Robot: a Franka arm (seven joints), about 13 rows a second.
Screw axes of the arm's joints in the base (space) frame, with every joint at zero. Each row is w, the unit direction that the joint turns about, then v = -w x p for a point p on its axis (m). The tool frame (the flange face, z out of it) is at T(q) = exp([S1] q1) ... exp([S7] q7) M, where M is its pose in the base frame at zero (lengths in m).
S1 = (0, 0, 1, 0, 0, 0)
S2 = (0, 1, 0, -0.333, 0, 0)
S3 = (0, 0, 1, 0, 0, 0)
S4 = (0, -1, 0, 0.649, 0, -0.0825)
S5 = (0, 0, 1, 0, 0, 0)
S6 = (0, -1, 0, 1.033, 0, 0)
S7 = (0, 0, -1, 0, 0.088, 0)
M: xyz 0.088 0 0.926 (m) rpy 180 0 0 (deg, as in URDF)
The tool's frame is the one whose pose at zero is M.
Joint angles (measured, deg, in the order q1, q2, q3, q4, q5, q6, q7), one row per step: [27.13 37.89 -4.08 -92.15 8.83 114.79 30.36]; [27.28 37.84 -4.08 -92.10 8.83 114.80 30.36]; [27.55 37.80 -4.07 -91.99 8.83 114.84 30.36]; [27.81 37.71 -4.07 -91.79 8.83 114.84 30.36]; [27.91 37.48 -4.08 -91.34 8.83 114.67 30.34]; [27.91 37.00 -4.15 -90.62 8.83 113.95 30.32]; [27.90 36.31 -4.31 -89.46 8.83 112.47 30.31]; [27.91 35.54 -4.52 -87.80 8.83 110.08 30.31]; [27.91 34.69 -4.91 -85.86 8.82 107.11 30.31]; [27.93 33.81 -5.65 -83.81 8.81 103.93 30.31]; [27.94 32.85 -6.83 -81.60 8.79 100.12 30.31]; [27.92 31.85 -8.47 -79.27 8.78 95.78 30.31]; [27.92 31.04 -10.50 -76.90 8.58 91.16 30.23]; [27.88 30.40 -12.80 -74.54 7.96 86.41 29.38]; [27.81 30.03 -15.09 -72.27 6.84 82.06 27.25]
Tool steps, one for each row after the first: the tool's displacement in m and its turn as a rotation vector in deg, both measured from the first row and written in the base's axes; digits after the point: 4 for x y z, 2 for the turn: [-0.0004 0.0018 0.0009 0.05 -0.10 0.15]; [-0.0010 0.0050 0.0022 0.13 -0.27 0.43]; [-0.0012 0.0083 0.0047 0.25 -0.53 0.70]; [0.0005 0.0105 0.0104 0.49 -0.99 0.84]; [0.0033 0.0115 0.0205 0.74 -1.41 0.89]; [0.0069 0.0122 0.0355 0.98 -1.73 0.93]; [0.0106 0.0130 0.0545 1.12 -1.73 1.04]; [0.0143 0.0120 0.0761 1.13 -1.57 1.07]; [0.0185 0.0077 0.0991 0.93 -1.43 0.85]; [0.0226 -0.0012 0.1242 0.41 -1.03 0.32]; [0.0262 -0.0150 0.1506 -0.41 -0.37 -0.61]; [0.0291 -0.0328 0.1754 -1.67 0.55 -1.72]; [0.0312 -0.0543 0.1986 -3.31 1.63 -2.34]; [0.0327 -0.0767 0.2188 -5.03 2.65 -1.82]
